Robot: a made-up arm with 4 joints. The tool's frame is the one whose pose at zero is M. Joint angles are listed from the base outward.
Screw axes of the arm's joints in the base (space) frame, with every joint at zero. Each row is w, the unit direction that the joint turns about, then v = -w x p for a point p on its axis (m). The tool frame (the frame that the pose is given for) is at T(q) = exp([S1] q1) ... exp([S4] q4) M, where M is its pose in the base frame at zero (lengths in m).
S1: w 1 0 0 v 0 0.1 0
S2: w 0 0 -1 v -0.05 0.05 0
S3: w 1 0 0 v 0 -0.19 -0.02
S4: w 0 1 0 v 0.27 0 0.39
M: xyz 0.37 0.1 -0.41 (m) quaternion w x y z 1 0 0 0
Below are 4 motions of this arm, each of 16 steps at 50 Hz.
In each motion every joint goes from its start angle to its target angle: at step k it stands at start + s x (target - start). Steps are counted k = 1, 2, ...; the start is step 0. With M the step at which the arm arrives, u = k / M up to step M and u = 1 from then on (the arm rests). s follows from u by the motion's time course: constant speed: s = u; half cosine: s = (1 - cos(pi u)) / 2; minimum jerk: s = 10 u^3 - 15 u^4 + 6 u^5.
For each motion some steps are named. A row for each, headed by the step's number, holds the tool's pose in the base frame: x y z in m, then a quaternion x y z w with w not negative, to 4 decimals.
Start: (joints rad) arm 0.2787 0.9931 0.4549 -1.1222
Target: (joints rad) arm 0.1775 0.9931 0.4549 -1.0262
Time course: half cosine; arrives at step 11
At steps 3, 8, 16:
3: 0.3933 -0.1584 -0.3556 0.0133 -0.4716 -0.5653 0.6766
8: 0.3930 -0.1810 -0.3492 0.0081 -0.4686 -0.5494 0.6918
16: 0.3929 -0.1869 -0.3473 0.0066 -0.4676 -0.5453 0.6957

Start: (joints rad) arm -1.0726 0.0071 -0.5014 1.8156
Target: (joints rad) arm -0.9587 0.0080 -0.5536 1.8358
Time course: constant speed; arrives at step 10
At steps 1, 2, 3, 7, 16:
1: 0.2593 -0.2703 -0.1377 -0.4313 0.5580 -0.5590 0.4361
2: 0.2594 -0.2677 -0.1406 -0.4293 0.5601 -0.5578 0.4368
3: 0.2595 -0.2651 -0.1435 -0.4274 0.5623 -0.5565 0.4376
7: 0.2600 -0.2545 -0.1547 -0.4196 0.5709 -0.5513 0.4405
16: 0.2603 -0.2461 -0.1629 -0.4137 0.5774 -0.5474 0.4426

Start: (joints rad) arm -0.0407 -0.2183 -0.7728 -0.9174
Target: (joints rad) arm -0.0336 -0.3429 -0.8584 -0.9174
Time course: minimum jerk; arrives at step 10
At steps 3, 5, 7, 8, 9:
3: 0.5006 0.0362 -0.3762 -0.3084 -0.4416 0.2759 0.7961
5: 0.5015 0.0512 -0.3745 -0.3099 -0.4468 0.2973 0.7848
7: 0.5019 0.0664 -0.3726 -0.3113 -0.4522 0.3183 0.7728
8: 0.5020 0.0712 -0.3720 -0.3117 -0.4540 0.3248 0.7690
9: 0.5020 0.0734 -0.3716 -0.3119 -0.4548 0.3278 0.7671

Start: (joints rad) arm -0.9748 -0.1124 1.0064 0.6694
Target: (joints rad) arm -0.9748 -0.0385 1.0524 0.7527
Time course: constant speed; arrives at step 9
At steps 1, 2, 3, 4, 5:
1: 0.2684 -0.1290 -0.2723 0.0078 0.3735 0.0329 0.9270
2: 0.2691 -0.1292 -0.2694 0.0109 0.3746 0.0316 0.9266
3: 0.2698 -0.1295 -0.2664 0.0139 0.3758 0.0303 0.9261
4: 0.2705 -0.1297 -0.2634 0.0170 0.3769 0.0291 0.9256
5: 0.2711 -0.1300 -0.2604 0.0200 0.3781 0.0280 0.9251

